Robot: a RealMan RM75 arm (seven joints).
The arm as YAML. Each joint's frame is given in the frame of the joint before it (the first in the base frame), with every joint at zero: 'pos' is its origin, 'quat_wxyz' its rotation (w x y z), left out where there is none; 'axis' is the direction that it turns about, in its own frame. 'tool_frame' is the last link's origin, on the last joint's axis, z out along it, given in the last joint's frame.
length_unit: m
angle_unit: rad
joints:
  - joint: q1
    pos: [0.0, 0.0, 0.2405]
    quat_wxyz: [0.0, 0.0, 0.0, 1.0]
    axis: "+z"
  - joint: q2
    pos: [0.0, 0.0, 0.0]
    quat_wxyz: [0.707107, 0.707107, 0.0, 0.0]
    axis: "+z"
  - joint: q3
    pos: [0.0, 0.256, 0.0]
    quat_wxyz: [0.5, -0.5, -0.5, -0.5]
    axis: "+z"
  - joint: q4
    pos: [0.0, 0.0, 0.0]
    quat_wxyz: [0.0, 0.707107, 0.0, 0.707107]
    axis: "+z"
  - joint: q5
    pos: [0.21, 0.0, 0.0]
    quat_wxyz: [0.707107, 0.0, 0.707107, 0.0]
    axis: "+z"
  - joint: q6
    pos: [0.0, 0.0, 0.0]
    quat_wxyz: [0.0, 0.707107, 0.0, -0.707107]
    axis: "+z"
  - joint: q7
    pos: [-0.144, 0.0, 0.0]
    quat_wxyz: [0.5, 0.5, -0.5, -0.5]
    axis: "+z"
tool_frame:
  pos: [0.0, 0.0, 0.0]
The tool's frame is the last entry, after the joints.
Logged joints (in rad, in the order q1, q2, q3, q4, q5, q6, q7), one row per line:
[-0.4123, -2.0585, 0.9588, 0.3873, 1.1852, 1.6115, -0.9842]
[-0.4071, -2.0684, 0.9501, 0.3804, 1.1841, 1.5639, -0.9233]
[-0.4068, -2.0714, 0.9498, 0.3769, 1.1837, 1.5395, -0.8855]
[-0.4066, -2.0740, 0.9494, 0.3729, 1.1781, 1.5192, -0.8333]
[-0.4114, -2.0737, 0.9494, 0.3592, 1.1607, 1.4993, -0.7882]
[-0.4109, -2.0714, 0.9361, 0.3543, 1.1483, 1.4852, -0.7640]
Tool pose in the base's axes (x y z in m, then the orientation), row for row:
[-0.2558, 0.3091, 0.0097, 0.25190, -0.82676, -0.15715, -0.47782]
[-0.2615, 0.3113, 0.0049, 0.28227, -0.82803, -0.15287, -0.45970]
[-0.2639, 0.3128, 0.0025, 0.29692, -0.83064, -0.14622, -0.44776]
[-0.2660, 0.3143, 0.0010, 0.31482, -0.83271, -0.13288, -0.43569]
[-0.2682, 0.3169, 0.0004, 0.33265, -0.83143, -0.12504, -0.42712]
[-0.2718, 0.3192, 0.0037, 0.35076, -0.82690, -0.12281, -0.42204]
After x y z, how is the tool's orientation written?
As a quaternion, w x y z.
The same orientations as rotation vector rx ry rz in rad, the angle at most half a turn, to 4 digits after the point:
[-2.2488, -0.4275, -1.2997]
[-2.2176, -0.4094, -1.2312]
[-2.2083, -0.3887, -1.1904]
[-2.1942, -0.3501, -1.1481]
[-2.1718, -0.3266, -1.1157]
[-2.1411, -0.3180, -1.0928]

